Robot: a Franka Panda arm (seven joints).
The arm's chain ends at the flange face. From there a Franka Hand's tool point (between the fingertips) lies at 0.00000 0.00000 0.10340 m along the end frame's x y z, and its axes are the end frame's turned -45 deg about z.
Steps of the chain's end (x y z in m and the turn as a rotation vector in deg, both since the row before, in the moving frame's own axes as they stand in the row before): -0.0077 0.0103 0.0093 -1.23 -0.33 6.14; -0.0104 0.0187 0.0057 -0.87 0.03 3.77; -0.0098 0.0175 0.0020 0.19 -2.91 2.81; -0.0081 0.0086 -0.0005 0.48 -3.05 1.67
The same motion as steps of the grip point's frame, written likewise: -0.0148 0.0029 0.0093 -0.64 -1.10 6.14; -0.0217 0.0070 0.0057 -0.64 -0.59 3.77; -0.0227 0.0014 0.0019 2.19 -1.92 2.81; -0.0150 -0.0042 -0.0007 2.50 -1.82 1.67
